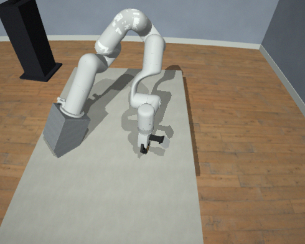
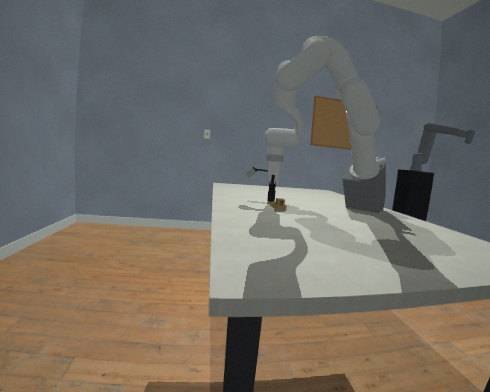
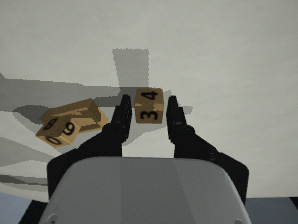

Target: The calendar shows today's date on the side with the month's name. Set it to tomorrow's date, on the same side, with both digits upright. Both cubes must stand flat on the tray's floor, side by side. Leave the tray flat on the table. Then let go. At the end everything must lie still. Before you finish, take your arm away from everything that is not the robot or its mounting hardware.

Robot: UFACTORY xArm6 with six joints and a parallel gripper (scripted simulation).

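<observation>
My gripper is now 2 cm above the wooden digit cube. From my hand the other things lie so: wooden calendar tray (2 cm behind, 10 cm to the left, 2 cm below).
</observation>
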